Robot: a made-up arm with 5 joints. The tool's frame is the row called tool. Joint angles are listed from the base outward. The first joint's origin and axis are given. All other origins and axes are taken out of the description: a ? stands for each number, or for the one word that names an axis. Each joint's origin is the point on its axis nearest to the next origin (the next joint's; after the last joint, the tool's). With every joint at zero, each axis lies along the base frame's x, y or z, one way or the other. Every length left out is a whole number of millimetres.
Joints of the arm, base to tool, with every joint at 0 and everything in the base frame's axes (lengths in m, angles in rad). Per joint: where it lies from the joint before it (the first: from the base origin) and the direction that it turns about. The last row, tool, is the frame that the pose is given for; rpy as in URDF.
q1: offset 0 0 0.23 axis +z
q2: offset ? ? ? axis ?
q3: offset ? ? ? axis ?
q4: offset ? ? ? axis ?
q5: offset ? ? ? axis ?
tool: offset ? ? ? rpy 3.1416 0 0
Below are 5 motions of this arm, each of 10 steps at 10 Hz.
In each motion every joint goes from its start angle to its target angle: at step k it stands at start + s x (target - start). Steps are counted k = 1, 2, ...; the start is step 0. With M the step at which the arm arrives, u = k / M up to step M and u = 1 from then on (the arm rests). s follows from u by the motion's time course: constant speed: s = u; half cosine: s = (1 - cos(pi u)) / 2; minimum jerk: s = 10 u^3 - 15 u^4 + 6 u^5.
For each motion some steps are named. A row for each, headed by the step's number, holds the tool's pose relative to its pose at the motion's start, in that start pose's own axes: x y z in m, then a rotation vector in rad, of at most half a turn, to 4 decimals.
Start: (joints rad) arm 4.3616 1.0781 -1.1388 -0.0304 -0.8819
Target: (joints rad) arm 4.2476 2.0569 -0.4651 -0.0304 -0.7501
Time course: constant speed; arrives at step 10
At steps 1, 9, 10:
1: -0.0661 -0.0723 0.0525 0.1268 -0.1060 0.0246
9: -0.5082 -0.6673 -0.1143 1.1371 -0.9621 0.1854
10: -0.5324 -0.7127 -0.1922 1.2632 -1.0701 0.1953

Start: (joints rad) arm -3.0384 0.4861 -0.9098 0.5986 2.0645
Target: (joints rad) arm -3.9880 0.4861 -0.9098 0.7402 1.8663
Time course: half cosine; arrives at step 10
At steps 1, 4, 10:
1: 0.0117 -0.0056 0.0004 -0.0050 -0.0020 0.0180
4: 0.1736 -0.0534 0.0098 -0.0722 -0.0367 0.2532
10: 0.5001 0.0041 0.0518 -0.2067 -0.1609 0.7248

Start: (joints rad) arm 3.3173 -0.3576 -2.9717 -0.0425 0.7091
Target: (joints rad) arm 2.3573 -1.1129 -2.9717 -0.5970 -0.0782
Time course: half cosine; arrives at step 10
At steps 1, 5, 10:
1: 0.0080 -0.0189 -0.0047 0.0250 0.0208 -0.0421
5: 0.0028 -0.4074 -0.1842 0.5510 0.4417 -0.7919
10: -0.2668 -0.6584 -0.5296 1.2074 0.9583 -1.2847

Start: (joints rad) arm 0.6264 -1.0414 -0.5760 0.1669 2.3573
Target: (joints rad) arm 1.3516 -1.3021 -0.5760 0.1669 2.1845
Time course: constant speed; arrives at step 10
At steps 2, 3, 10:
2: -0.0482 0.0255 -0.0279 -0.0631 -0.1400 -0.0481
3: -0.0698 0.0368 -0.0447 -0.0931 -0.2109 -0.0693
10: -0.1670 0.0799 -0.1941 -0.2783 -0.7174 -0.1569

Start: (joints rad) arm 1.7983 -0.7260 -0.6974 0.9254 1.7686
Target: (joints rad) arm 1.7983 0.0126 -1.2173 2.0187 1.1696
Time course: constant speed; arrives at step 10
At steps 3, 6, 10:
3: 0.0006 0.0029 0.0616 -0.3918 0.0425 -0.1774
6: 0.0033 0.0166 0.1134 -0.7911 0.0143 -0.3406
10: 0.0082 0.0408 0.1646 -1.3225 -0.1350 -0.5096

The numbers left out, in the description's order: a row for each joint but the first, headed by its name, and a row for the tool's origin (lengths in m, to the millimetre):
q2: xyz 0 0 0, axis +y
q3: xyz 0.056 0 0.297, axis +y
q4: xyz 0.109 0 -0.48, axis +y
q5: xyz 0.098 0 -0.125, axis -z
tool: xyz 0 0 0

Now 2 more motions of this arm.
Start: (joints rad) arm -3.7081 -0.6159 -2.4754 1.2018 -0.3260
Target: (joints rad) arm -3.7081 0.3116 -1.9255 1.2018 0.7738
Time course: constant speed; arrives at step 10
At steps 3, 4, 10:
3: -0.1356 -0.0458 0.3157 0.0714 -0.4394 0.3245
4: -0.2056 -0.0695 0.4038 0.0630 -0.5923 0.4270
10: -0.7763 -0.2624 0.6580 -0.3423 -1.5033 0.8847

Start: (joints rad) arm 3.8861 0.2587 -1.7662 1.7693 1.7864
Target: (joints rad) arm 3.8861 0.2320 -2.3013 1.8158 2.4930
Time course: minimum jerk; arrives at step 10
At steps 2, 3, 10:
2: 0.0008 0.0035 -0.0176 0.0290 -0.0070 0.0409
3: 0.0025 0.0112 -0.0491 0.0810 -0.0227 0.1152
10: 0.0290 0.1323 -0.2741 0.4431 -0.2833 0.6906

